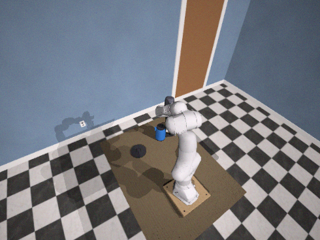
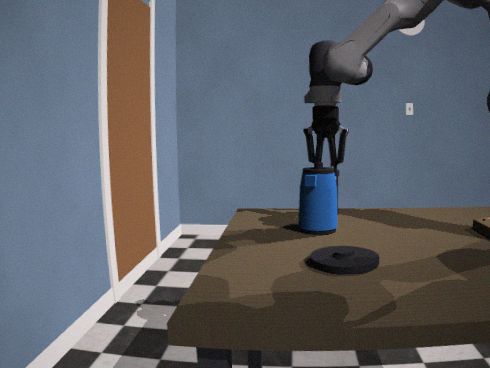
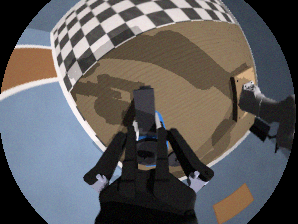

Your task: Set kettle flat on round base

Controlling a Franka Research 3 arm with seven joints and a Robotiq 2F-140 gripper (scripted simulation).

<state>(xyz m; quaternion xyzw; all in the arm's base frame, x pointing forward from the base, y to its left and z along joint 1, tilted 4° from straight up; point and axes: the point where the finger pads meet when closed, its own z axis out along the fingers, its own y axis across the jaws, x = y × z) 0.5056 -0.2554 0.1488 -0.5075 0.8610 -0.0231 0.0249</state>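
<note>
The blue kettle lies 5 cm below my hand, 2 cm to the left of it and 1 cm ahead of it. Also, from my hand: round black base (34 cm to the left, 13 cm below, 1 cm ahead).
</note>
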